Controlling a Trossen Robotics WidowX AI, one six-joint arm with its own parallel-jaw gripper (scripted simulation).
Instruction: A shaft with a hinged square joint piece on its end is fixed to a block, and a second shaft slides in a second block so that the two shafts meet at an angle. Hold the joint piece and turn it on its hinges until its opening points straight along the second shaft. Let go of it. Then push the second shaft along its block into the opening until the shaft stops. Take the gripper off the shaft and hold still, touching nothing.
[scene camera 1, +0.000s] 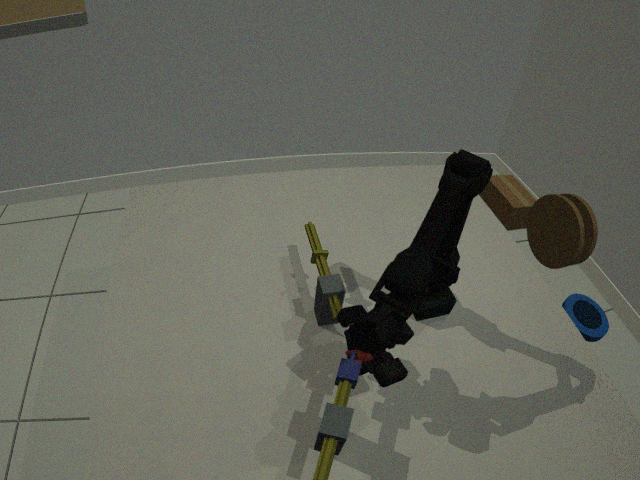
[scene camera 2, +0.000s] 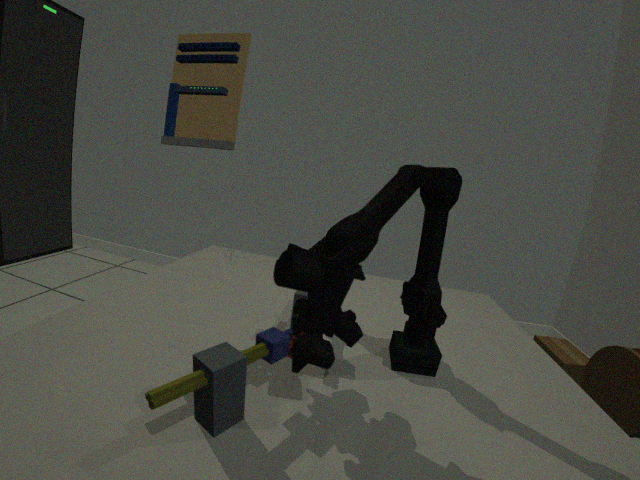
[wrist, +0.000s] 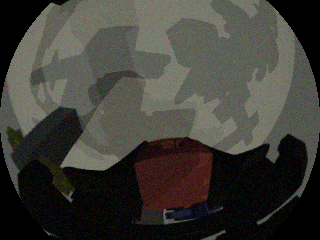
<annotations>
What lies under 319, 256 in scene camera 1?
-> A yellow shaft.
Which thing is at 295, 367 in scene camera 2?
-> The gripper.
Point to the gripper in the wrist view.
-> At 166, 142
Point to the gripper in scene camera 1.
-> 355, 366
</annotations>
